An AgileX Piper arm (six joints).
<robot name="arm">
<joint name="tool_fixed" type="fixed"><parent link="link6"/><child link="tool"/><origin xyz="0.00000 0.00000 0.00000" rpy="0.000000 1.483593 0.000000"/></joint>
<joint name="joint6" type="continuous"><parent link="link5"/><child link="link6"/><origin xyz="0.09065 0.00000 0.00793" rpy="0.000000 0.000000 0.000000"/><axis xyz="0.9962 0 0.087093"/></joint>
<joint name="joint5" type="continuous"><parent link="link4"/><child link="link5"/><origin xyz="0.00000 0.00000 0.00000" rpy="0.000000 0.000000 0.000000"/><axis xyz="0 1 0"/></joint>
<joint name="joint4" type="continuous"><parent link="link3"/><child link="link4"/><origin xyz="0.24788 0.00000 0.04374" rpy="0.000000 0.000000 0.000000"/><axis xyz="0.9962 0 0.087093"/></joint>
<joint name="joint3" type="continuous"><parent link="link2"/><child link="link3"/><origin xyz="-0.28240 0.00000 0.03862" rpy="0.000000 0.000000 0.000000"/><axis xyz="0 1 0"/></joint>
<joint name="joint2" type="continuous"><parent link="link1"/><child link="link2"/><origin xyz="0.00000 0.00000 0.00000" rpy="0.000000 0.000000 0.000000"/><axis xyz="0 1 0"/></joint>
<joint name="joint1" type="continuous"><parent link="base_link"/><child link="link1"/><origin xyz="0.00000 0.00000 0.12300" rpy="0.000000 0.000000 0.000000"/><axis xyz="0 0 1"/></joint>
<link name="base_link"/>
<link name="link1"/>
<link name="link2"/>
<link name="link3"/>
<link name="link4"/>
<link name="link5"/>
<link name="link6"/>
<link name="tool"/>
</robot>
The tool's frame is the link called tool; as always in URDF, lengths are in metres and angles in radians. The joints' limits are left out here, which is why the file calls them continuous.
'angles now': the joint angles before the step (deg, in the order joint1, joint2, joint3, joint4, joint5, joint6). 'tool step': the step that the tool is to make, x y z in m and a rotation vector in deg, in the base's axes. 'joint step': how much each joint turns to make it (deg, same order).
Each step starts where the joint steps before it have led.
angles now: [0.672 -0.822 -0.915 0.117 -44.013 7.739]
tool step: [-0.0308 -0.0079 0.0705 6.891 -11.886 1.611]
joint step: [0.010 1.912 -14.158 6.881 0.268 0.061]
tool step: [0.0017 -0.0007 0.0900 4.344 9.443 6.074]
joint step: [-0.052 11.222 -22.962 7.057 21.425 -0.392]
